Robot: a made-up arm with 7 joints. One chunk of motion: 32 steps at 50 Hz.
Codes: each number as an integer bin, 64 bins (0 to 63) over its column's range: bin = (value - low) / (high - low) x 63, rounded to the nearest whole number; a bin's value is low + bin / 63 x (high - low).
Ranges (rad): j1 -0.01..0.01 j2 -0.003..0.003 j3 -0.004..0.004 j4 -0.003..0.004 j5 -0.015..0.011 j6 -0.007..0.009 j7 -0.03..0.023
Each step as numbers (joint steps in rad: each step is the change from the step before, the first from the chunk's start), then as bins.
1 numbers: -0.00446 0.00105 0.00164 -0.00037 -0.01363 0.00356 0.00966
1 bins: 17 43 44 24 3 42 47
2 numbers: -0.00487 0.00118 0.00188 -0.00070 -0.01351 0.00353 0.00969
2 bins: 16 44 46 21 4 41 47
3 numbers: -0.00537 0.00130 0.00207 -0.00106 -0.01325 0.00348 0.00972
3 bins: 15 45 48 17 4 41 47
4 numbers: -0.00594 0.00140 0.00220 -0.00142 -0.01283 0.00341 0.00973
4 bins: 13 46 49 14 5 41 47
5 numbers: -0.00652 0.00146 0.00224 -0.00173 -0.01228 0.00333 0.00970
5 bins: 11 47 49 11 7 41 47
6 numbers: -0.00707 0.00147 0.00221 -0.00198 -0.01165 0.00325 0.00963
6 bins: 9 47 49 9 8 40 47
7 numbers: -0.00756 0.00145 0.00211 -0.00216 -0.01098 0.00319 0.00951
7 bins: 8 47 48 8 10 40 47
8 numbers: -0.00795 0.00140 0.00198 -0.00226 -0.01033 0.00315 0.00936
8 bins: 6 46 47 7 11 40 47
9 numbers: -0.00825 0.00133 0.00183 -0.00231 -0.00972 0.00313 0.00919
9 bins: 6 45 46 6 13 40 47
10 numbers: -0.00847 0.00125 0.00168 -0.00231 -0.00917 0.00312 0.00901
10 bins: 5 45 45 6 14 40 46
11 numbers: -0.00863 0.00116 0.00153 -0.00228 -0.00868 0.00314 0.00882
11 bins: 4 44 44 6 15 40 46
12 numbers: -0.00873 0.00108 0.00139 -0.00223 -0.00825 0.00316 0.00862
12 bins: 4 43 42 7 16 40 46
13 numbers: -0.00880 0.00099 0.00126 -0.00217 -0.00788 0.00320 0.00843
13 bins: 4 42 41 7 17 40 46
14 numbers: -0.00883 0.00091 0.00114 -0.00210 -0.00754 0.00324 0.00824
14 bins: 4 41 40 8 18 40 45
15 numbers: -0.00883 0.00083 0.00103 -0.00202 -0.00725 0.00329 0.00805
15 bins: 4 40 40 9 19 41 45
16 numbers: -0.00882 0.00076 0.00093 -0.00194 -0.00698 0.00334 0.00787
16 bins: 4 39 39 10 19 41 45
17 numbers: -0.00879 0.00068 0.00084 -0.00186 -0.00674 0.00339 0.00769
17 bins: 4 39 38 10 20 41 45
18 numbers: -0.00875 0.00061 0.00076 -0.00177 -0.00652 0.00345 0.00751
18 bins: 4 38 37 11 21 41 45
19 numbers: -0.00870 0.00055 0.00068 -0.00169 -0.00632 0.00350 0.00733
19 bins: 4 37 37 12 21 41 44
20 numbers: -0.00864 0.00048 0.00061 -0.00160 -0.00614 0.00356 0.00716
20 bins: 4 37 36 13 21 42 44
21 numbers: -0.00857 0.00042 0.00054 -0.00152 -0.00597 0.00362 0.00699
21 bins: 5 36 36 13 22 42 44
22 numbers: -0.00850 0.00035 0.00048 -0.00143 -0.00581 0.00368 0.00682
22 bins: 5 35 35 14 22 42 44
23 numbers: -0.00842 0.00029 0.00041 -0.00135 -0.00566 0.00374 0.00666
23 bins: 5 35 35 15 23 42 44
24 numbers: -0.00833 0.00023 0.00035 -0.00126 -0.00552 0.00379 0.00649
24 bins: 5 34 34 16 23 42 43
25 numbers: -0.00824 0.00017 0.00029 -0.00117 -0.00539 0.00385 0.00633
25 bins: 6 33 34 16 23 43 43
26 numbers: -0.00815 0.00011 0.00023 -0.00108 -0.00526 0.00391 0.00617
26 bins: 6 33 33 17 24 43 43
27 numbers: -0.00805 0.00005 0.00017 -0.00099 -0.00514 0.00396 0.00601
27 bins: 6 32 33 18 24 43 43
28 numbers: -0.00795 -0.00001 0.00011 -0.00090 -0.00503 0.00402 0.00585
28 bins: 6 31 32 19 24 43 43
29 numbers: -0.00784 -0.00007 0.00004 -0.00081 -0.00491 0.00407 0.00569
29 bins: 7 31 32 20 24 44 42
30 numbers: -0.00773 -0.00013 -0.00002 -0.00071 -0.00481 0.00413 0.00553
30 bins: 7 30 31 21 25 44 42
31 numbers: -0.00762 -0.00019 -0.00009 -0.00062 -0.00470 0.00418 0.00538
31 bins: 7 30 31 21 25 44 42
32 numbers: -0.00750 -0.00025 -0.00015 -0.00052 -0.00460 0.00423 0.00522
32 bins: 8 29 30 22 25 44 42
